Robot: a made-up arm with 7 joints. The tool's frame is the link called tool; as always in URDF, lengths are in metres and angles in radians. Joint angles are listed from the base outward.
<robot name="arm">
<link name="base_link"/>
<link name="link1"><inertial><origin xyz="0.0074 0.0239 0.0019"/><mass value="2.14"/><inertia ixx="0.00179" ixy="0" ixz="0" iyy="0.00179" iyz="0" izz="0.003"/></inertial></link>
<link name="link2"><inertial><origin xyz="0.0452 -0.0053 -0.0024"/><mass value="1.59"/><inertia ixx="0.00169" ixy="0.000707" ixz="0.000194" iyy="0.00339" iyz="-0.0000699" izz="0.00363"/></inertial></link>
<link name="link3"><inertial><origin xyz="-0.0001 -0.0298 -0.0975"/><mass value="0.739"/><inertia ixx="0.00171" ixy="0" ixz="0" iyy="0.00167" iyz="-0.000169" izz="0.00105"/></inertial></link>
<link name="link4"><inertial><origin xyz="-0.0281 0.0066 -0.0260"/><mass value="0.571"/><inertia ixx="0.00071" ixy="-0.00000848" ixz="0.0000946" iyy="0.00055" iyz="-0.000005" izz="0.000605"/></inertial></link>
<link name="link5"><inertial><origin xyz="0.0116 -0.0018 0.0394"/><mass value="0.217"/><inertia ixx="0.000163" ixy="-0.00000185" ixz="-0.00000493" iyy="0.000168" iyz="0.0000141" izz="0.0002"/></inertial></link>
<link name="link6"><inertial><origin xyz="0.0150 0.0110 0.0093"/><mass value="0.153"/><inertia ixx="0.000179" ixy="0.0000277" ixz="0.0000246" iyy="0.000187" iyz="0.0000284" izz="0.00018"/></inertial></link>
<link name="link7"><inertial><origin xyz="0.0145 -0.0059 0.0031"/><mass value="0.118"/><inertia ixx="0.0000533" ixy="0" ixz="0" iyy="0.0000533" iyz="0" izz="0.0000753"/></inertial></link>
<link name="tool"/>
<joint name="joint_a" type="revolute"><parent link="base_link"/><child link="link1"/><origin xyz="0.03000 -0.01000 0.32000" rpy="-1.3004 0.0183 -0.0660"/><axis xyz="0 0 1"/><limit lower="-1.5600" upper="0.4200"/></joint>
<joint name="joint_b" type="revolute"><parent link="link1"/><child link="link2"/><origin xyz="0.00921 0.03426 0.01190" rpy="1.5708 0.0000 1.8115"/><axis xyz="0 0 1"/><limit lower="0.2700" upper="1.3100"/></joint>
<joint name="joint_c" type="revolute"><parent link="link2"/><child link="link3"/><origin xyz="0.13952 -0.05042 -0.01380" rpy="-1.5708 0.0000 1.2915"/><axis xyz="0 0 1"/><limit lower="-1.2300" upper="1.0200"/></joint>
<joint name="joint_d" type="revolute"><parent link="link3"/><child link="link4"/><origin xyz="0.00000 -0.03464 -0.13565" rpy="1.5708 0.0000 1.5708"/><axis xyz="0 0 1"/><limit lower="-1.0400" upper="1.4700"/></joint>
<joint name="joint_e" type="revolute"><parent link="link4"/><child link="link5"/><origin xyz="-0.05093 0.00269 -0.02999" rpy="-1.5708 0.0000 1.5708"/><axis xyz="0 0 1"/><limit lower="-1.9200" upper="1.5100"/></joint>
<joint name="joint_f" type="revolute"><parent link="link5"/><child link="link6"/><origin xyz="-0.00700 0.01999 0.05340" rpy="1.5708 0.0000 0.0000"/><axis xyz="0 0 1"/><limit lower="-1.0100" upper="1.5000"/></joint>
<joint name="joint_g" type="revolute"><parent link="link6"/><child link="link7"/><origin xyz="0.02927 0.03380 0.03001" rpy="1.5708 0.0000 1.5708"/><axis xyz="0 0 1"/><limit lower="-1.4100" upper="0.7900"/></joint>
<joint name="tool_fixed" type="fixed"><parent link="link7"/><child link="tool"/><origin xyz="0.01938 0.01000 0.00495" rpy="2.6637 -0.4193 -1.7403"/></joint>
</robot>
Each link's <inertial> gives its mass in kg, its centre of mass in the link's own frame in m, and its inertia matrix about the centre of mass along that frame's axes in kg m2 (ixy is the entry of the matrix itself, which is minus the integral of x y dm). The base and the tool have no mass. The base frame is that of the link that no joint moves.
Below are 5 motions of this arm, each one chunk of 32 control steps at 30 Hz.
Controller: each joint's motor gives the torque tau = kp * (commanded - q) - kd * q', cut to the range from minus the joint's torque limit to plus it. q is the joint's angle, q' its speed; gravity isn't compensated. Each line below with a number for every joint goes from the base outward.
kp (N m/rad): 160 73 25 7.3 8.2 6.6 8.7
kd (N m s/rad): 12 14 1.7 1 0.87 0.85 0.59
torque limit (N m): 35 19 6.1 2.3 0.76 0.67 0.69
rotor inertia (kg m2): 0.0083 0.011 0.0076 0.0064 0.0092 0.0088 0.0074
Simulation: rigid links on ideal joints. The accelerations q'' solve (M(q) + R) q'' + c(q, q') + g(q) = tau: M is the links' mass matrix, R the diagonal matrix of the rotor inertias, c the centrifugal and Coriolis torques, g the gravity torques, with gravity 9.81 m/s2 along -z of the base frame. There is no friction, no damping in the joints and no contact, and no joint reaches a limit. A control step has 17 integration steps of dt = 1/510 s. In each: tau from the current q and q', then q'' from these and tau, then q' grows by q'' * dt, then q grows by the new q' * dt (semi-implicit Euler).
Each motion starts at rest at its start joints. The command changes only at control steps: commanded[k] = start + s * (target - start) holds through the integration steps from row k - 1 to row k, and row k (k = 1, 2, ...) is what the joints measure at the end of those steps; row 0 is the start. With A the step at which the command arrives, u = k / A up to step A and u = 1 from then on. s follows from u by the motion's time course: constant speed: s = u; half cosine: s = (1 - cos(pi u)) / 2; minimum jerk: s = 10 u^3 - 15 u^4 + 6 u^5; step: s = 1 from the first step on.
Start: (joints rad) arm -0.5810 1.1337 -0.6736 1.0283 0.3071 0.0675 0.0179
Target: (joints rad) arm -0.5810 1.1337 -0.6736 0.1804 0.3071 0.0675 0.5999
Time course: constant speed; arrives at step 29
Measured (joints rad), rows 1 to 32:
1: -0.5767 1.1269 -0.6792 1.0254 0.3075 0.0685 0.0241
2: -0.5711 1.1176 -0.6902 1.0160 0.3090 0.0688 0.0360
3: -0.5672 1.1093 -0.6981 1.0018 0.3104 0.0688 0.0515
4: -0.5650 1.1024 -0.7025 0.9840 0.3114 0.0688 0.0691
5: -0.5638 1.0968 -0.7046 0.9634 0.3120 0.0687 0.0879
6: -0.5633 1.0922 -0.7055 0.9409 0.3124 0.0688 0.1073
7: -0.5630 1.0885 -0.7059 0.9171 0.3126 0.0688 0.1270
8: -0.5629 1.0855 -0.7062 0.8924 0.3127 0.0689 0.1469
9: -0.5628 1.0831 -0.7064 0.8669 0.3128 0.0690 0.1669
10: -0.5628 1.0811 -0.7066 0.8410 0.3128 0.0691 0.1869
11: -0.5627 1.0795 -0.7069 0.8147 0.3129 0.0693 0.2069
12: -0.5627 1.0783 -0.7071 0.7880 0.3129 0.0694 0.2269
13: -0.5627 1.0773 -0.7074 0.7612 0.3130 0.0696 0.2470
14: -0.5626 1.0765 -0.7078 0.7341 0.3130 0.0697 0.2670
15: -0.5626 1.0759 -0.7081 0.7069 0.3131 0.0699 0.2870
16: -0.5626 1.0754 -0.7084 0.6795 0.3131 0.0700 0.3071
17: -0.5625 1.0750 -0.7087 0.6521 0.3132 0.0702 0.3271
18: -0.5625 1.0748 -0.7090 0.6246 0.3132 0.0703 0.3471
19: -0.5625 1.0746 -0.7093 0.5970 0.3132 0.0705 0.3672
20: -0.5624 1.0746 -0.7096 0.5693 0.3133 0.0706 0.3872
21: -0.5624 1.0745 -0.7098 0.5416 0.3133 0.0708 0.4072
22: -0.5624 1.0745 -0.7101 0.5138 0.3133 0.0709 0.4273
23: -0.5624 1.0746 -0.7103 0.4860 0.3134 0.0710 0.4473
24: -0.5624 1.0747 -0.7106 0.4582 0.3134 0.0711 0.4674
25: -0.5624 1.0748 -0.7108 0.4303 0.3134 0.0712 0.4874
26: -0.5624 1.0749 -0.7110 0.4024 0.3135 0.0714 0.5074
27: -0.5624 1.0751 -0.7112 0.3744 0.3135 0.0715 0.5275
28: -0.5624 1.0752 -0.7113 0.3464 0.3135 0.0716 0.5475
29: -0.5624 1.0754 -0.7115 0.3184 0.3136 0.0716 0.5676
30: -0.5624 1.0755 -0.7116 0.2949 0.3136 0.0715 0.5814
31: -0.5625 1.0756 -0.7116 0.2768 0.3136 0.0714 0.5891
32: -0.5625 1.0757 -0.7117 0.2632 0.3136 0.0713 0.5933

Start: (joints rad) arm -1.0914 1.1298 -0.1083 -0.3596 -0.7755 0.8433 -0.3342
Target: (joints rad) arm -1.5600 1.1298 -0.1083 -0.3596 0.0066 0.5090 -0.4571
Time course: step
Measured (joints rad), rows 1 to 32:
1: -1.2079 1.1194 -0.1614 -0.3572 -0.7282 0.8184 -0.3716
2: -1.3314 1.1101 -0.1607 -0.3549 -0.5942 0.7531 -0.4100
3: -1.4105 1.1077 -0.1457 -0.3569 -0.4248 0.6936 -0.4317
4: -1.4582 1.1072 -0.1366 -0.3619 -0.2970 0.6476 -0.4435
5: -1.4864 1.1068 -0.1339 -0.3680 -0.2067 0.6126 -0.4502
6: -1.5029 1.1064 -0.1346 -0.3740 -0.1432 0.5861 -0.4540
7: -1.5125 1.1058 -0.1367 -0.3793 -0.0985 0.5659 -0.4562
8: -1.5181 1.1053 -0.1387 -0.3837 -0.0670 0.5505 -0.4574
9: -1.5214 1.1048 -0.1404 -0.3872 -0.0449 0.5388 -0.4582
10: -1.5234 1.1044 -0.1416 -0.3901 -0.0294 0.5300 -0.4586
11: -1.5246 1.1040 -0.1424 -0.3924 -0.0184 0.5232 -0.4588
12: -1.5253 1.1037 -0.1430 -0.3941 -0.0107 0.5181 -0.4590
13: -1.5257 1.1035 -0.1433 -0.3955 -0.0053 0.5142 -0.4590
14: -1.5259 1.1033 -0.1435 -0.3966 -0.0014 0.5113 -0.4591
15: -1.5261 1.1032 -0.1437 -0.3975 0.0013 0.5091 -0.4591
16: -1.5262 1.1030 -0.1437 -0.3981 0.0031 0.5074 -0.4591
17: -1.5262 1.1029 -0.1438 -0.3986 0.0045 0.5061 -0.4591
18: -1.5262 1.1028 -0.1438 -0.3990 0.0054 0.5051 -0.4591
19: -1.5263 1.1028 -0.1438 -0.3993 0.0061 0.5044 -0.4591
20: -1.5263 1.1027 -0.1438 -0.3995 0.0066 0.5038 -0.4591
21: -1.5263 1.1027 -0.1438 -0.3997 0.0069 0.5034 -0.4591
22: -1.5263 1.1026 -0.1438 -0.3999 0.0071 0.5031 -0.4591
23: -1.5263 1.1026 -0.1438 -0.4000 0.0073 0.5029 -0.4591
24: -1.5263 1.1026 -0.1438 -0.4000 0.0074 0.5027 -0.4591
25: -1.5263 1.1026 -0.1438 -0.4001 0.0075 0.5025 -0.4591
26: -1.5263 1.1025 -0.1438 -0.4002 0.0075 0.5024 -0.4591
27: -1.5263 1.1025 -0.1438 -0.4002 0.0076 0.5024 -0.4591
28: -1.5263 1.1025 -0.1438 -0.4002 0.0076 0.5023 -0.4591
29: -1.5263 1.1025 -0.1438 -0.4002 0.0076 0.5023 -0.4591
30: -1.5263 1.1025 -0.1438 -0.4003 0.0076 0.5022 -0.4591
31: -1.5263 1.1025 -0.1438 -0.4003 0.0076 0.5022 -0.4591
32: -1.5263 1.1025 -0.1438 -0.4003 0.0077 0.5022 -0.4591

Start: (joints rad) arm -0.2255 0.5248 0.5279 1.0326 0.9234 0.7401 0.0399
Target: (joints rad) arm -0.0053 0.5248 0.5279 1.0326 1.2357 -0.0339 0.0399
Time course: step
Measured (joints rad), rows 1 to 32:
1: -0.1699 0.5212 0.5186 1.0008 0.9657 0.6804 0.0401
2: -0.1039 0.5157 0.5161 1.0214 1.0420 0.5387 0.0402
3: -0.0587 0.5097 0.5131 1.0521 1.1006 0.4016 0.0395
4: -0.0324 0.5046 0.5102 1.0737 1.1423 0.2962 0.0388
5: -0.0186 0.5005 0.5082 1.0851 1.1717 0.2160 0.0385
6: -0.0120 0.4974 0.5072 1.0894 1.1922 0.1552 0.0385
7: -0.0091 0.4950 0.5068 1.0899 1.2065 0.1091 0.0387
8: -0.0079 0.4933 0.5068 1.0886 1.2164 0.0744 0.0389
9: -0.0074 0.4919 0.5069 1.0869 1.2234 0.0483 0.0390
10: -0.0073 0.4908 0.5071 1.0852 1.2282 0.0286 0.0391
11: -0.0073 0.4900 0.5073 1.0837 1.2317 0.0138 0.0392
12: -0.0073 0.4893 0.5074 1.0826 1.2341 0.0027 0.0393
13: -0.0073 0.4887 0.5075 1.0817 1.2358 -0.0056 0.0393
14: -0.0072 0.4883 0.5076 1.0810 1.2370 -0.0118 0.0393
15: -0.0072 0.4879 0.5077 1.0805 1.2379 -0.0165 0.0393
16: -0.0072 0.4876 0.5078 1.0801 1.2385 -0.0200 0.0393
17: -0.0072 0.4874 0.5078 1.0799 1.2390 -0.0227 0.0393
18: -0.0072 0.4872 0.5078 1.0796 1.2393 -0.0247 0.0393
19: -0.0072 0.4871 0.5079 1.0795 1.2395 -0.0261 0.0393
20: -0.0072 0.4869 0.5079 1.0794 1.2397 -0.0272 0.0393
21: -0.0072 0.4868 0.5079 1.0793 1.2398 -0.0281 0.0393
22: -0.0072 0.4867 0.5079 1.0792 1.2399 -0.0287 0.0393
23: -0.0072 0.4867 0.5079 1.0791 1.2399 -0.0292 0.0393
24: -0.0072 0.4866 0.5079 1.0791 1.2400 -0.0295 0.0393
25: -0.0072 0.4866 0.5080 1.0791 1.2400 -0.0298 0.0393
26: -0.0072 0.4865 0.5080 1.0790 1.2400 -0.0300 0.0393
27: -0.0072 0.4865 0.5080 1.0790 1.2400 -0.0301 0.0393
28: -0.0072 0.4865 0.5080 1.0790 1.2400 -0.0302 0.0393
29: -0.0072 0.4865 0.5080 1.0790 1.2400 -0.0303 0.0393
30: -0.0072 0.4864 0.5080 1.0790 1.2400 -0.0304 0.0393
31: -0.0072 0.4864 0.5080 1.0790 1.2400 -0.0304 0.0393
32: -0.0072 0.4864 0.5080 1.0790 1.2401 -0.0305 0.0393

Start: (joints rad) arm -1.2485 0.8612 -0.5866 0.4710 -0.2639 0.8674 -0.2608
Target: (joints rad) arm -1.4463 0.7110 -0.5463 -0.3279 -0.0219 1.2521 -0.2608
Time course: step
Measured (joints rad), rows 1 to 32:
1: -1.2887 0.8401 -0.6037 0.4413 -0.2217 0.9282 -0.2607
2: -1.3327 0.8139 -0.6004 0.3037 -0.1639 1.0123 -0.2604
3: -1.3651 0.7903 -0.5926 0.1624 -0.1223 1.0715 -0.2608
4: -1.3851 0.7711 -0.5880 0.0489 -0.0932 1.1149 -0.2612
5: -1.3958 0.7557 -0.5875 -0.0380 -0.0728 1.1481 -0.2616
6: -1.4012 0.7431 -0.5891 -0.1040 -0.0586 1.1737 -0.2619
7: -1.4037 0.7329 -0.5912 -0.1542 -0.0488 1.1934 -0.2621
8: -1.4049 0.7245 -0.5930 -0.1927 -0.0420 1.2085 -0.2622
9: -1.4055 0.7177 -0.5941 -0.2222 -0.0372 1.2201 -0.2623
10: -1.4058 0.7121 -0.5946 -0.2448 -0.0339 1.2290 -0.2623
11: -1.4059 0.7075 -0.5948 -0.2622 -0.0315 1.2357 -0.2623
12: -1.4060 0.7037 -0.5948 -0.2756 -0.0299 1.2409 -0.2623
13: -1.4061 0.7006 -0.5946 -0.2859 -0.0287 1.2448 -0.2623
14: -1.4062 0.6980 -0.5945 -0.2938 -0.0279 1.2478 -0.2623
15: -1.4062 0.6959 -0.5943 -0.2999 -0.0273 1.2501 -0.2623
16: -1.4062 0.6942 -0.5941 -0.3046 -0.0269 1.2518 -0.2623
17: -1.4062 0.6928 -0.5940 -0.3082 -0.0267 1.2532 -0.2623
18: -1.4062 0.6916 -0.5939 -0.3110 -0.0265 1.2542 -0.2623
19: -1.4062 0.6906 -0.5938 -0.3131 -0.0263 1.2549 -0.2623
20: -1.4062 0.6898 -0.5937 -0.3148 -0.0262 1.2555 -0.2623
21: -1.4063 0.6891 -0.5937 -0.3160 -0.0261 1.2560 -0.2623
22: -1.4063 0.6886 -0.5936 -0.3170 -0.0261 1.2563 -0.2623
23: -1.4063 0.6881 -0.5936 -0.3177 -0.0261 1.2566 -0.2623
24: -1.4063 0.6877 -0.5935 -0.3183 -0.0260 1.2568 -0.2623
25: -1.4063 0.6874 -0.5935 -0.3187 -0.0260 1.2570 -0.2623
26: -1.4063 0.6872 -0.5935 -0.3190 -0.0260 1.2571 -0.2623
27: -1.4063 0.6870 -0.5935 -0.3193 -0.0260 1.2572 -0.2623
28: -1.4063 0.6868 -0.5935 -0.3195 -0.0260 1.2572 -0.2623
29: -1.4063 0.6866 -0.5934 -0.3196 -0.0260 1.2573 -0.2623
30: -1.4063 0.6865 -0.5934 -0.3197 -0.0260 1.2573 -0.2623
31: -1.4063 0.6864 -0.5934 -0.3198 -0.0260 1.2574 -0.2623
32: -1.4063 0.6863 -0.5934 -0.3199 -0.0260 1.2574 -0.2623

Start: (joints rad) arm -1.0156 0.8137 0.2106 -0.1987 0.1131 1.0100 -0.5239
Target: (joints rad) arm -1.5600 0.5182 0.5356 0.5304 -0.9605 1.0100 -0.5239
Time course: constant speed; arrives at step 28
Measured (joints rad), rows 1 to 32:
1: -1.0122 0.8075 0.2087 -0.1909 0.1050 1.0106 -0.5240
2: -1.0136 0.7983 0.2049 -0.1754 0.0878 1.0122 -0.5244
3: -1.0217 0.7885 0.2063 -0.1567 0.0643 1.0137 -0.5247
4: -1.0345 0.7789 0.2126 -0.1361 0.0364 1.0148 -0.5248
5: -1.0500 0.7693 0.2219 -0.1141 0.0054 1.0157 -0.5248
6: -1.0671 0.7597 0.2329 -0.0910 -0.0277 1.0164 -0.5247
7: -1.0850 0.7502 0.2448 -0.0670 -0.0623 1.0170 -0.5246
8: -1.1034 0.7406 0.2571 -0.0423 -0.0979 1.0175 -0.5245
9: -1.1221 0.7310 0.2696 -0.0170 -0.1343 1.0179 -0.5244
10: -1.1409 0.7213 0.2821 0.0088 -0.1713 1.0183 -0.5243
11: -1.1598 0.7116 0.2947 0.0349 -0.2086 1.0187 -0.5243
12: -1.1787 0.7018 0.3074 0.0613 -0.2462 1.0190 -0.5242
13: -1.1977 0.6920 0.3201 0.0880 -0.2839 1.0193 -0.5241
14: -1.2167 0.6821 0.3327 0.1148 -0.3219 1.0195 -0.5240
15: -1.2357 0.6722 0.3455 0.1418 -0.3598 1.0197 -0.5239
16: -1.2547 0.6624 0.3582 0.1688 -0.3979 1.0199 -0.5239
17: -1.2737 0.6524 0.3709 0.1960 -0.4360 1.0200 -0.5238
18: -1.2928 0.6425 0.3837 0.2231 -0.4742 1.0201 -0.5237
19: -1.3118 0.6326 0.3964 0.2504 -0.5123 1.0201 -0.5236
20: -1.3309 0.6226 0.4091 0.2776 -0.5505 1.0201 -0.5236
21: -1.3500 0.6127 0.4219 0.3048 -0.5888 1.0201 -0.5235
22: -1.3691 0.6027 0.4346 0.3320 -0.6270 1.0200 -0.5235
23: -1.3882 0.5927 0.4474 0.3592 -0.6652 1.0199 -0.5234
24: -1.4073 0.5828 0.4601 0.3864 -0.7035 1.0197 -0.5234
25: -1.4264 0.5728 0.4728 0.4135 -0.7417 1.0194 -0.5234
26: -1.4456 0.5628 0.4855 0.4406 -0.7800 1.0192 -0.5233
27: -1.4647 0.5528 0.4982 0.4677 -0.8183 1.0189 -0.5233
28: -1.4839 0.5427 0.5108 0.4947 -0.8566 1.0185 -0.5233
29: -1.4980 0.5344 0.5184 0.5149 -0.8868 1.0180 -0.5233
30: -1.5064 0.5273 0.5230 0.5305 -0.9083 1.0176 -0.5234
31: -1.5111 0.5213 0.5260 0.5435 -0.9233 1.0172 -0.5234
32: -1.5136 0.5163 0.5279 0.5543 -0.9338 1.0170 -0.5234

